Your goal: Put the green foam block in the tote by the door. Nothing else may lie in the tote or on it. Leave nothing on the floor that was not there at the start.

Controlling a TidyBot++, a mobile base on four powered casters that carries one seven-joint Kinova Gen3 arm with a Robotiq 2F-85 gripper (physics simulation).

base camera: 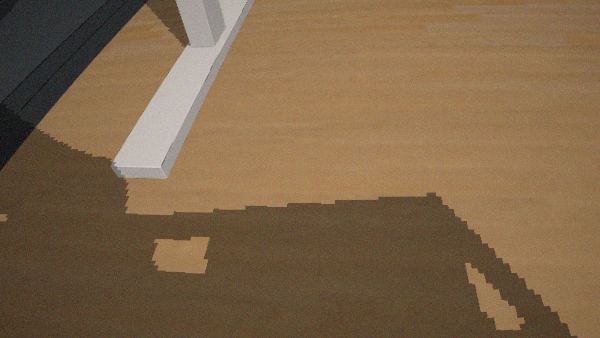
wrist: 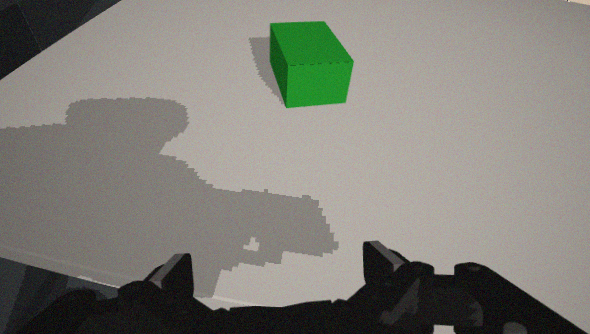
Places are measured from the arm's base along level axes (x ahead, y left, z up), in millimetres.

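Pixels of known places: gripper, between the fingertips: (wrist: 279, 266).
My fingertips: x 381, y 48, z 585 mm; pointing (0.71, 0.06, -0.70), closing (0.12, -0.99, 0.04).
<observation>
Ahead of a thing's pixels: the offset from my fingertips to its top centre. "*": to the spot under its first point. Level surfaces: height alone.
The green foam block @[dx +224, dy -12, dz +14 mm] (wrist: 315, 65) lies on a pale grey table top @[dz -31 mm] (wrist: 475, 165) in the upper middle of the wrist view. My gripper (wrist: 279, 266) is open, with its two black fingertips wide apart at the bottom of the wrist view. The block is beyond the fingertips and apart from them. The shadow of the arm and gripper falls on the table top to the left of and below the block. The tote and the door do not show in either view.
In the base camera view a white foot bar (base camera: 162, 110) with an upright white leg @[* dx +351, dy +144, dz -911 mm] (base camera: 202, 25) stands on the wooden floor @[dz -981 mm] (base camera: 375, 125). A dark grey structure crosses the upper left corner. The near edge of the table top shows at the lower left of the wrist view.
</observation>
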